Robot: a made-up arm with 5 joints. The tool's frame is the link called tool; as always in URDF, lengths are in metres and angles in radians. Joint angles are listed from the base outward. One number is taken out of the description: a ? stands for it. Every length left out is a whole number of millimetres.
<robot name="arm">
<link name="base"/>
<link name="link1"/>
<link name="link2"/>
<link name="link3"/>
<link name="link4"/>
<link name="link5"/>
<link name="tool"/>
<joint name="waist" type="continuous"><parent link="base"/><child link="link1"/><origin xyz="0.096 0 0.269" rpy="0 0 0"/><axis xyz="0 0 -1"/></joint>
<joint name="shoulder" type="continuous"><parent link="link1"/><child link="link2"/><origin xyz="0.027 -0.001 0" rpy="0 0 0"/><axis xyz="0 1 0"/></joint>
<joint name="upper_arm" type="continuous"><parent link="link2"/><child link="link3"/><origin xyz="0.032 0 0.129" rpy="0 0 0"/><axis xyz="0 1 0"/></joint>
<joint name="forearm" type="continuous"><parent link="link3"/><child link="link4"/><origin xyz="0.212 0 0.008" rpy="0 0 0"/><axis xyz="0 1 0"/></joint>
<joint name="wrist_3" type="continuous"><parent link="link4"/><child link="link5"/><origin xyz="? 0 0" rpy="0 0 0"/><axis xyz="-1 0 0"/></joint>
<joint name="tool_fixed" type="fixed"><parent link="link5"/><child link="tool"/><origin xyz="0 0 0" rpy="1.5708 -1.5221 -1.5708"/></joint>
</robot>
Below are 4 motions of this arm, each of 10 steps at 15 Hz.
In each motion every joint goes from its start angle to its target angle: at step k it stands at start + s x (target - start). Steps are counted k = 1, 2, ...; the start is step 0. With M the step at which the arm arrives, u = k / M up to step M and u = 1 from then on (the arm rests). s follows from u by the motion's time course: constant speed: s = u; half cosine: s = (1 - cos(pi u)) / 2; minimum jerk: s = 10 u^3 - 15 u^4 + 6 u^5.
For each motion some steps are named. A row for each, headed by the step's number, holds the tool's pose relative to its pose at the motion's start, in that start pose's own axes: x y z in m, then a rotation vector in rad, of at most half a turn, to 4 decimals.
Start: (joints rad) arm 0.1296 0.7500 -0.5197 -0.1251 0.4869
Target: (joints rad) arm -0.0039 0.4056 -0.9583 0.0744 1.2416
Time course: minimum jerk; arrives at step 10
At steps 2, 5, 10:
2: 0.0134 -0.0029 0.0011 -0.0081 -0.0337 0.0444
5: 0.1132 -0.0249 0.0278 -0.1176 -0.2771 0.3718
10: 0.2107 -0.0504 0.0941 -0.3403 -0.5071 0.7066

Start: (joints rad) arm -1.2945 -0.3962 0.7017 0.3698 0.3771
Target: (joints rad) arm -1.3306 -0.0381 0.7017 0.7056 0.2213
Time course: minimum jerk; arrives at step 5
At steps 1, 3, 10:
1: -0.0037 0.0018 -0.0035 0.0143 0.0376 -0.0077
3: -0.0472 0.0225 -0.0336 0.1434 0.4518 -0.0847
10: -0.0708 0.0331 -0.0429 0.1907 0.6678 -0.1181

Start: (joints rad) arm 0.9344 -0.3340 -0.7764 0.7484 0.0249
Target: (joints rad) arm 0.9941 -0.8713 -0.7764 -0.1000 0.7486
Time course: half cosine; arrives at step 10
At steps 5, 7, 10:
5: 0.0719 0.0006 0.0923 -0.1320 -0.6847 0.3670
7: 0.0972 0.0039 0.1596 -0.3206 -1.0694 0.5541
10: 0.1057 0.0076 0.2100 -0.5007 -1.3256 0.6580

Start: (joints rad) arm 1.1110 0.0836 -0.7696 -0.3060 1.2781
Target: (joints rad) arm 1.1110 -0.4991 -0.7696 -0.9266 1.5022
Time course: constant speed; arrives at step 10
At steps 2, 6, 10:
2: 0.0171 -0.0481 0.0010 -0.2285 -0.0755 0.0446
6: 0.0500 -0.1406 0.0250 -0.6955 -0.1956 0.1286
10: 0.0786 -0.2212 0.0750 -1.1740 -0.2741 0.1963

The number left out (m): 0.051
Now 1 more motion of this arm.
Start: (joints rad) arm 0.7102 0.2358 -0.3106 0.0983 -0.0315
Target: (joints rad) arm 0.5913 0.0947 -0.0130 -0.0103 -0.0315
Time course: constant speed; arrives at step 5
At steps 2, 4, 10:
2: -0.0124 0.0154 0.0058 0.0458 0.0229 0.0016
4: -0.0251 0.0302 0.0133 0.0917 0.0458 0.0041
10: -0.0317 0.0372 0.0177 0.1146 0.0572 0.0056

